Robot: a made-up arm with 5 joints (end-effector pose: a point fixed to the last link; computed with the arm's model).
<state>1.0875 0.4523 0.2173 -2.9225 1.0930</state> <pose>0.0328 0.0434 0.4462 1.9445 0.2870 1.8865</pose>
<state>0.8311 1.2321 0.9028 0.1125 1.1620</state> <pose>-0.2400 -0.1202 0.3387 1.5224 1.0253 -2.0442</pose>
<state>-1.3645 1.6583 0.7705 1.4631 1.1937</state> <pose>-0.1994 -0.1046 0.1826 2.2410 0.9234 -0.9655</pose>
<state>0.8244 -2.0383 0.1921 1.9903 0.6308</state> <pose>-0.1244 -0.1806 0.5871 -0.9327 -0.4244 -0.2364</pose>
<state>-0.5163 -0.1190 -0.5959 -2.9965 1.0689</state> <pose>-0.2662 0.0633 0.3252 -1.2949 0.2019 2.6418</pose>
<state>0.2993 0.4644 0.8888 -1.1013 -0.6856</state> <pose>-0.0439 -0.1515 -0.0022 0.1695 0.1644 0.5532</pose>
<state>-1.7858 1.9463 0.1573 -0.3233 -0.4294</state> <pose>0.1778 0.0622 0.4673 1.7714 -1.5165 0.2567</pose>
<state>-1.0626 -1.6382 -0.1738 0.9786 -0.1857</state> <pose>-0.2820 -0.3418 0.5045 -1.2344 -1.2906 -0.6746</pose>
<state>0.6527 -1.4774 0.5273 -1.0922 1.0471</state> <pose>-0.0785 -0.0330 0.2282 0.0633 1.8889 0.8883</pose>
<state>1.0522 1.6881 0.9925 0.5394 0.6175</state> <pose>-0.2562 -0.0044 0.4931 1.1140 1.7530 -2.2682</pose>
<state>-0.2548 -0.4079 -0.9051 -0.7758 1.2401</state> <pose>-0.0853 -0.0606 0.4979 0.6716 -0.4122 1.6094</pose>
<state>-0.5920 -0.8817 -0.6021 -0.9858 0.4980</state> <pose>0.0078 0.0596 0.4618 -0.4678 -0.6412 1.7051</pose>
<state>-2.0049 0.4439 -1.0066 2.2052 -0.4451</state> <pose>0.1296 0.2377 0.2375 1.8251 -0.5893 -0.0825</pose>
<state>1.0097 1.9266 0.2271 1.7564 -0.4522</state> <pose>-0.0015 0.1055 0.7197 -0.6782 -2.1862 1.4840</pose>
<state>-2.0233 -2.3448 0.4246 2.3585 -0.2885</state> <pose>-0.0385 -0.2378 -0.0161 -0.3398 1.4302 2.0448</pose>
